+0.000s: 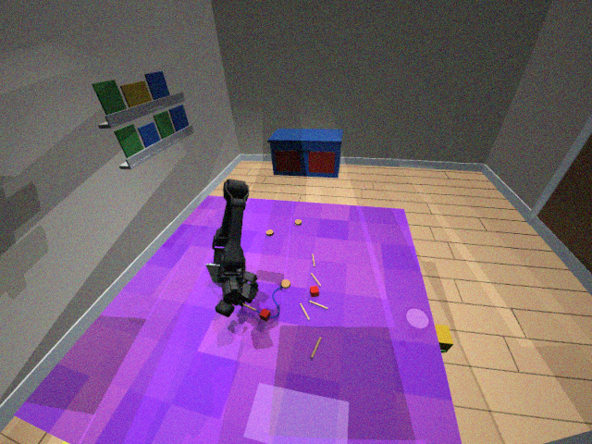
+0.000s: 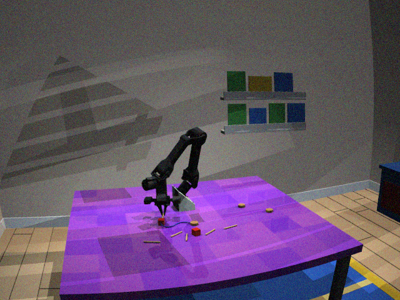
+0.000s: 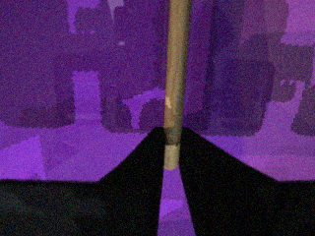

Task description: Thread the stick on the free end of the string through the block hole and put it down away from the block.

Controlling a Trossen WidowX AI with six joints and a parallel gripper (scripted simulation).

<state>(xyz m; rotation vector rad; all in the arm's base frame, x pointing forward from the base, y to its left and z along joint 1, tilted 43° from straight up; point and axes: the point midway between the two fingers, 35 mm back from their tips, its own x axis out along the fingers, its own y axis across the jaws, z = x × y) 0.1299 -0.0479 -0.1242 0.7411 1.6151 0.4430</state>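
Now: the red block 10 cm ahead of my gripper tip, 2 cm to the right of it and 1 cm above it. Round my gripper tip: thin wooden stick 4 cm ahead, 1 cm to the right, 1 cm above; round wooden button 14 cm to the left, 14 cm ahead.
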